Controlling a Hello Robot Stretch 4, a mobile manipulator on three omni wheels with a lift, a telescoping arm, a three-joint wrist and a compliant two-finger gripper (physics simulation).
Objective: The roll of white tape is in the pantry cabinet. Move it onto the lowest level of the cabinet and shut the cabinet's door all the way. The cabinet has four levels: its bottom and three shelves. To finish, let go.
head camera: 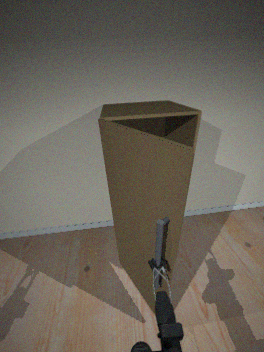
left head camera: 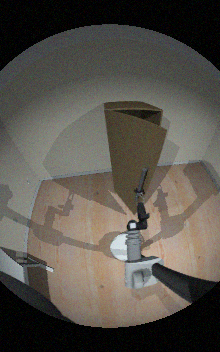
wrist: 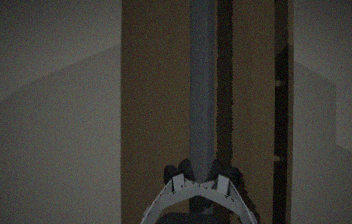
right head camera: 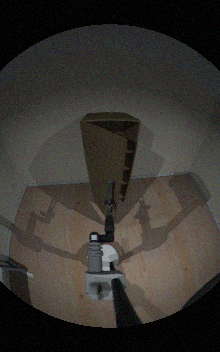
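Seen in the pictures: gripper, fingertip midpoint: (head camera: 156,257) (left head camera: 137,187) (wrist: 200,172); robot's base, link origin: (left head camera: 124,245) (right head camera: 103,256).
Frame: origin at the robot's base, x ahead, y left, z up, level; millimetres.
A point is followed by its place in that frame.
The tall brown pantry cabinet (head camera: 145,108) {x 1151, y -142, z 1372 mm} (left head camera: 131,105) {x 1050, y -131, z 1372 mm} (right head camera: 111,116) {x 1057, y -154, z 1372 mm} stands against the wall. Its door (head camera: 142,190) {x 622, y -57, z 1134 mm} (left head camera: 131,155) {x 631, y -51, z 1085 mm} (right head camera: 100,160) {x 632, y -51, z 1143 mm} (wrist: 155,75) {x 679, y -21, z 990 mm} is partly open, with the gap on the right side. Shelf edges show in the gap in the right head and wrist views. The long upright grey handle (head camera: 159,242) {x 466, y -101, z 1004 mm} (left head camera: 143,178) {x 502, y -130, z 969 mm} (right head camera: 111,190) {x 511, y -123, z 960 mm} (wrist: 201,90) {x 465, y -102, z 942 mm} is on the door's front. My gripper (head camera: 159,263) (left head camera: 140,191) (right head camera: 110,202) {x 497, y -103, z 853 mm} (wrist: 200,172) {x 497, y -103, z 853 mm} is shut on the lower part of the handle. The white tape does not show in these views.
A pale wall (head camera: 50,100) {x 1479, y 556, z 1425 mm} is behind the cabinet, with a light skirting strip (head camera: 55,230) {x 1443, y 920, z 12 mm} at its foot. The wooden floor (head camera: 60,310) {x 646, y 616, z -28 mm} carries shadows of the cabinet and my arm. A pale object with a bar (left head camera: 37,263) shows at the lower left.
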